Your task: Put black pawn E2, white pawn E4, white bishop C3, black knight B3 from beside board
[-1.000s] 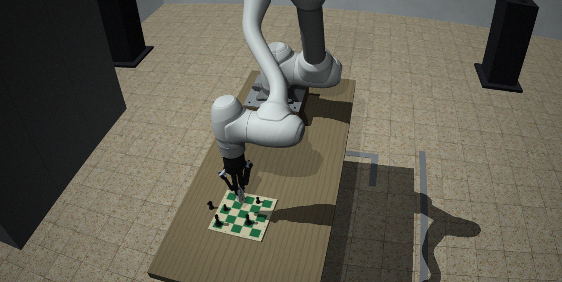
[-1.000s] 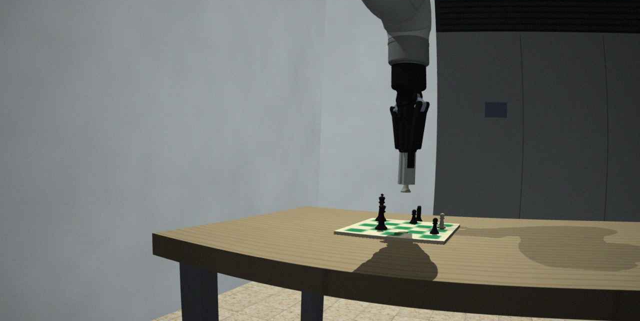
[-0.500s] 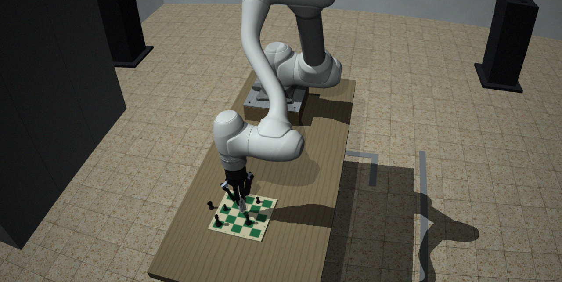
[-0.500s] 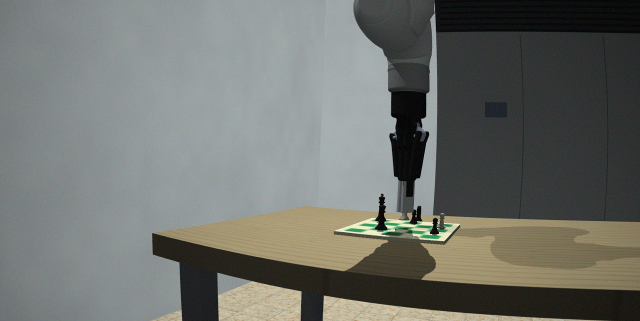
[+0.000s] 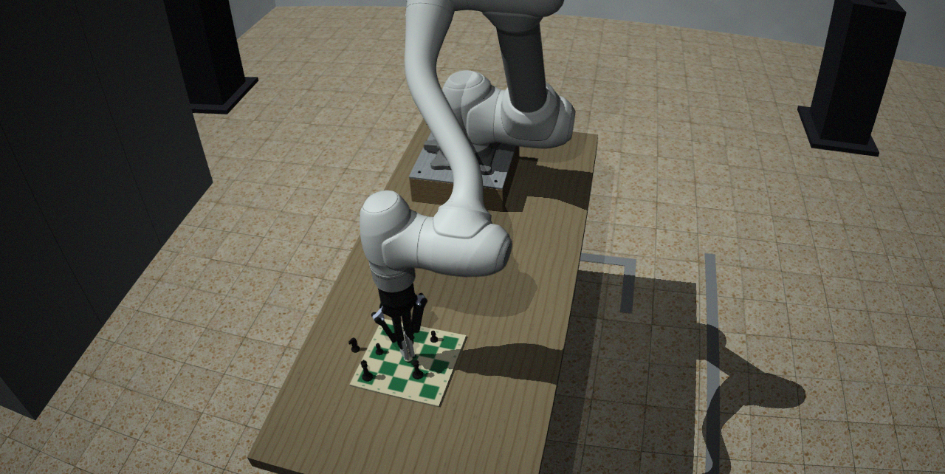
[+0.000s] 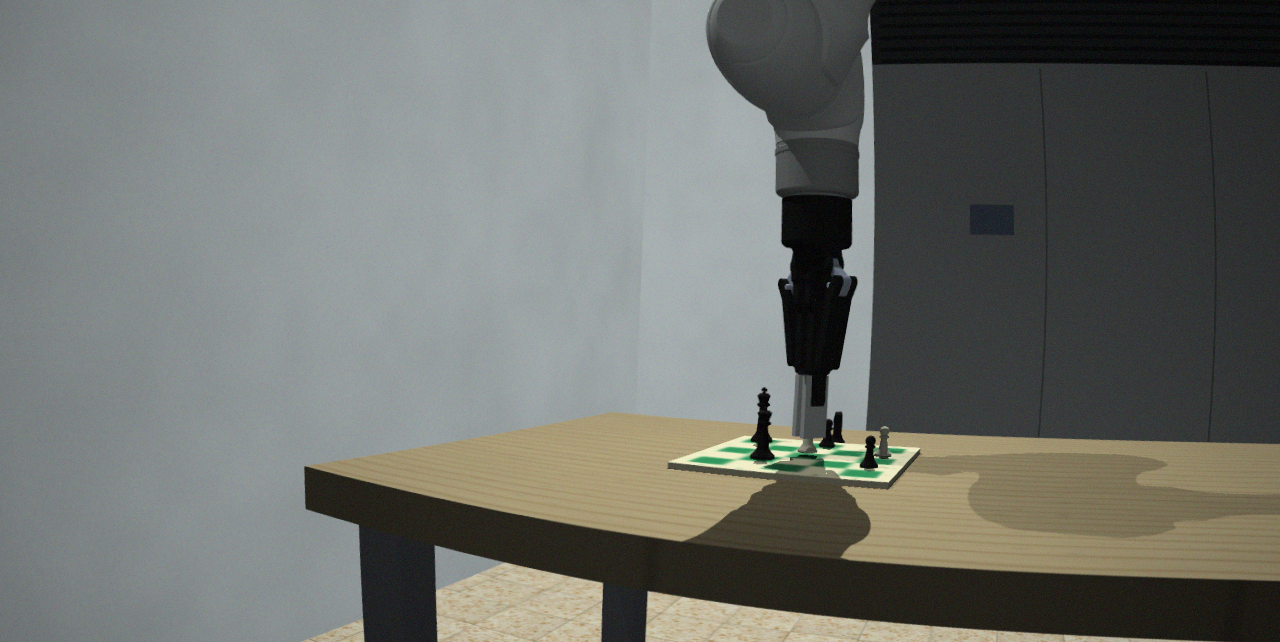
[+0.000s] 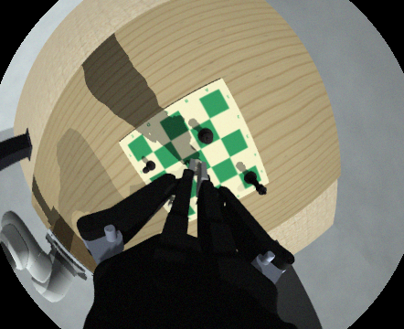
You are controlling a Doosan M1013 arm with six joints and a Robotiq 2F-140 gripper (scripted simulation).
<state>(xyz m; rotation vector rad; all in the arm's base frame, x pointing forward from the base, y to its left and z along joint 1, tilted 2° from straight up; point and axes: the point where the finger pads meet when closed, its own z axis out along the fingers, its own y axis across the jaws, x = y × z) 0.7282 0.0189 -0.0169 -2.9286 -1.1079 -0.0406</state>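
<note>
My hand is 30 mm above the white bishop. From my hand the other things lie so: white pawn: 80 mm behind, 30 mm to the right, 40 mm below; black knight: 10 mm behind, 140 mm to the right, 40 mm below; green-and-cream chessboard: 60 mm below.
</note>
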